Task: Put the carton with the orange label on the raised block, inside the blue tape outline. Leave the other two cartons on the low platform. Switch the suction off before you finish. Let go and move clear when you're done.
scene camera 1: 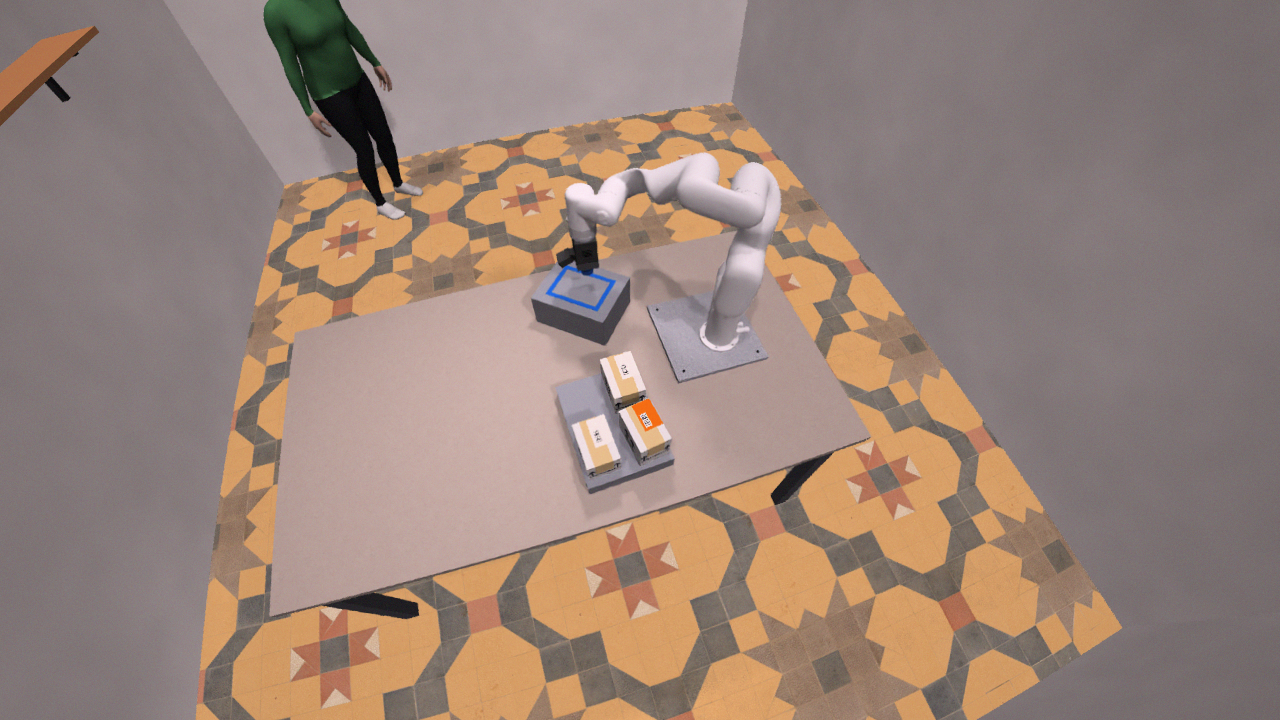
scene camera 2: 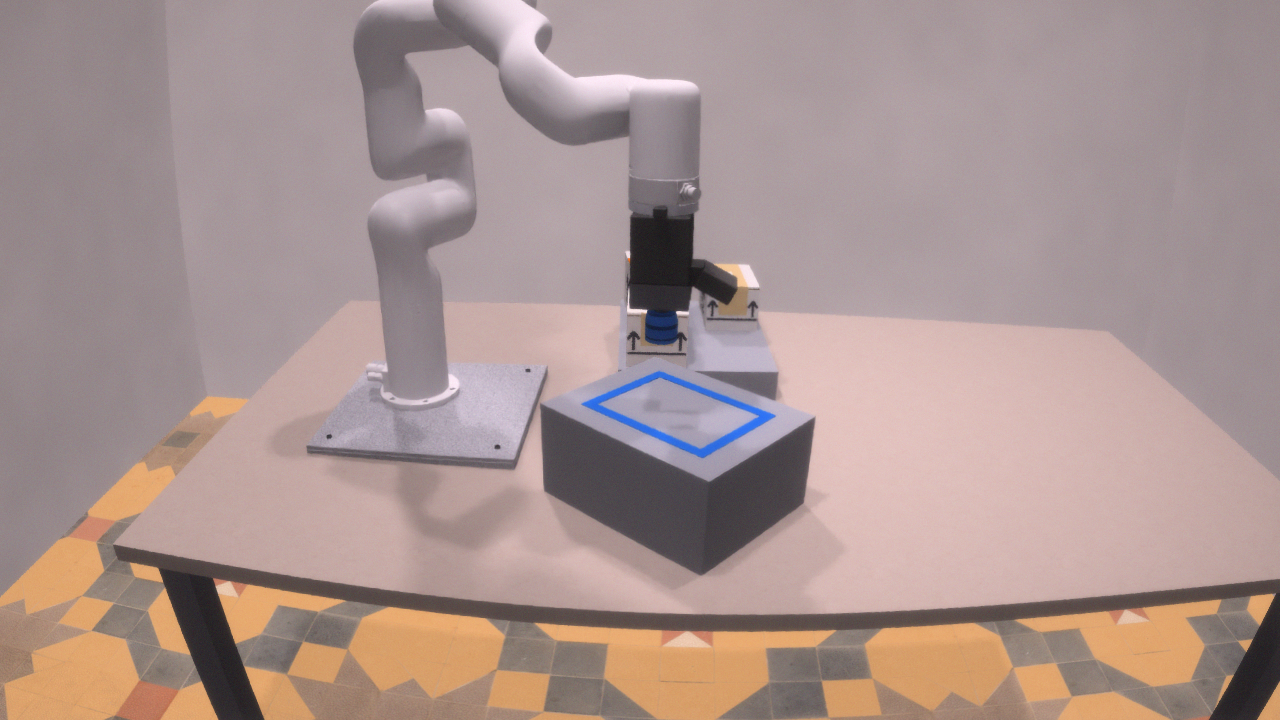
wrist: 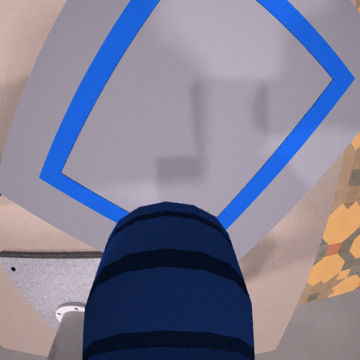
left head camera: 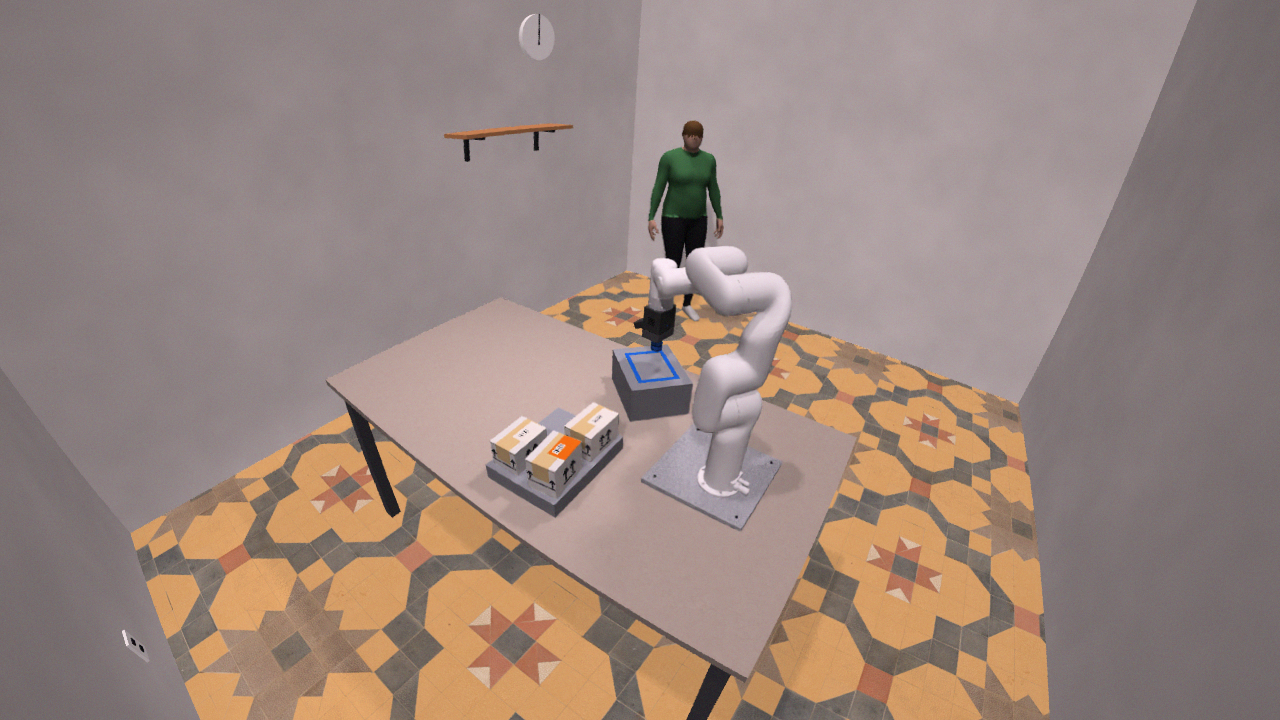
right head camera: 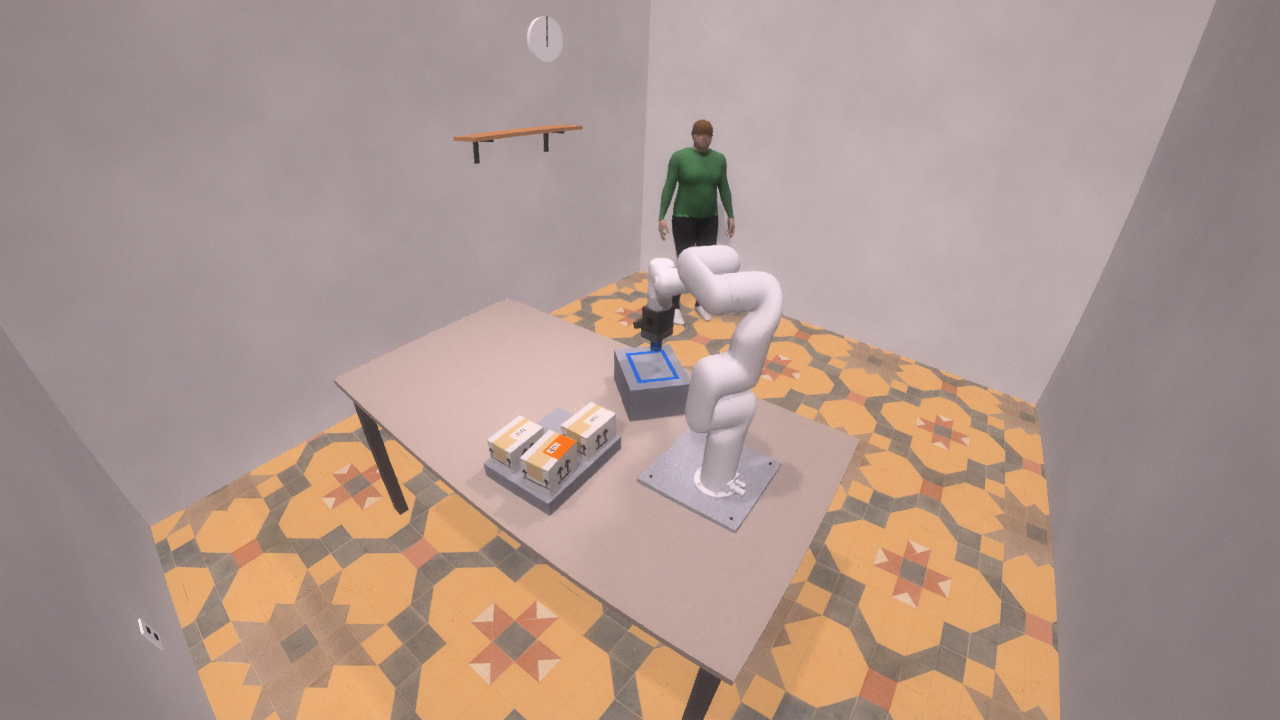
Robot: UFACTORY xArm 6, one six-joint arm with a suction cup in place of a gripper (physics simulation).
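Where they show: hand, its tool point: (scene camera 1: 587, 271) (scene camera 2: 661, 338) (left head camera: 656, 348) (right head camera: 655, 348); arm's base, origin of its link: (scene camera 1: 718, 336) (scene camera 2: 420, 392) (left head camera: 719, 481) (right head camera: 716, 482).
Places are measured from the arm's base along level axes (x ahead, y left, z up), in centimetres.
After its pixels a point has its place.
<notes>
The carton with the orange label (left head camera: 549, 463) {x 29.7, y 34.5, z 13.1 cm} (right head camera: 546, 462) {x 29.2, y 33.9, z 13.1 cm} (scene camera 1: 648, 436) {x 32.3, y 33.8, z 13.1 cm} sits upright on the low platform (left head camera: 554, 503) {x 26.2, y 37.1, z 3.4 cm} (scene camera 1: 577, 394) {x 47.6, y 12.5, z 3.4 cm} (scene camera 2: 733, 360) {x 46.6, y 12.1, z 3.4 cm}. A plain carton (left head camera: 513, 443) {x 43.4, y 34.6, z 11.3 cm} (scene camera 1: 595, 447) {x 45.6, y 32.9, z 11.2 cm} (scene camera 2: 745, 293) {x 48.1, y 25.0, z 10.1 cm} and another plain carton (left head camera: 590, 431) {x 31.4, y 18.0, z 12.0 cm} (scene camera 1: 621, 380) {x 35.2, y 15.8, z 11.9 cm} (scene camera 2: 637, 351) {x 32.3, y 7.0, z 6.0 cm} sit there too. The grey raised block (left head camera: 657, 402) {x 30.9, y -12.6, z 4.9 cm} (scene camera 1: 571, 317) {x 44.9, y -12.1, z 7.7 cm} (scene camera 2: 626, 483) {x 35.4, y -29.9, z 5.7 cm} bears the blue tape outline (left head camera: 658, 379) {x 33.6, y -16.0, z 10.6 cm} (scene camera 2: 642, 428) {x 36.6, y -26.2, z 10.6 cm} (wrist: 95, 82), with no carton inside. My suction cup (left head camera: 656, 347) (right head camera: 656, 346) (scene camera 2: 661, 341) hangs a little above the block, near one end of the outline, holding nothing. In scene camera 2 it partly hides the nearer plain carton.
The arm's base plate (left head camera: 680, 497) {x 5.1, y 12.0, z 0.0 cm} (scene camera 1: 680, 353) {x 14.0, y 3.7, z 0.2 cm} (scene camera 2: 349, 429) {x -6.4, y -13.6, z -0.1 cm} is bolted to the table (left head camera: 429, 376) {x 105.9, y 24.7, z -1.4 cm} (scene camera 2: 984, 501) {x 81.2, y -18.9, z -1.5 cm} beside the block and platform. A person in a green top (left head camera: 687, 183) (right head camera: 696, 183) stands beyond the table. A wooden shelf (left head camera: 510, 132) is on the wall.
</notes>
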